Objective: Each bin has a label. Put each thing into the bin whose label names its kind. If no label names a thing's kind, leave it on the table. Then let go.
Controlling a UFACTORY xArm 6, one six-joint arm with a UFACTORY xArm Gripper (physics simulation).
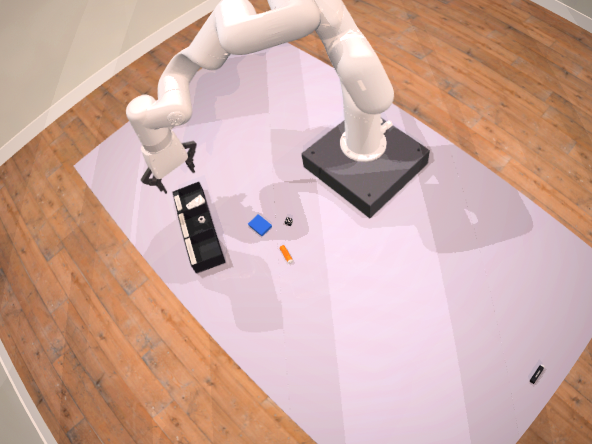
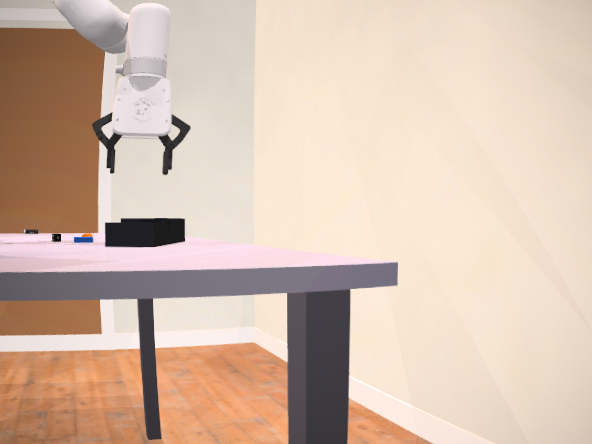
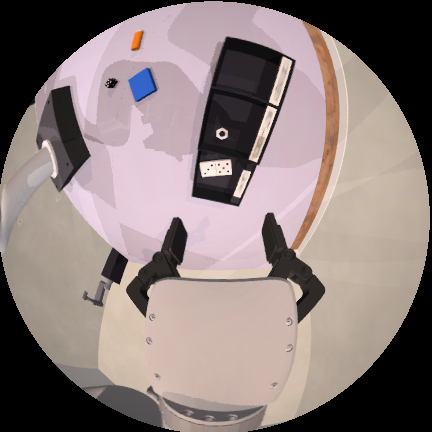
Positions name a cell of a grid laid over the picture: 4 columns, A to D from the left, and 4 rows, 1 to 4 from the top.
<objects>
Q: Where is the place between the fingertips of my gripper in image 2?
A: A2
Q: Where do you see a black three-bin tray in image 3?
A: C1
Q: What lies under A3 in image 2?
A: A black three-bin tray.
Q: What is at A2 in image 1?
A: My gripper.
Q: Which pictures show the black three-bin tray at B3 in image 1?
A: Image 1, image 2 and image 3: all of them.
</objects>
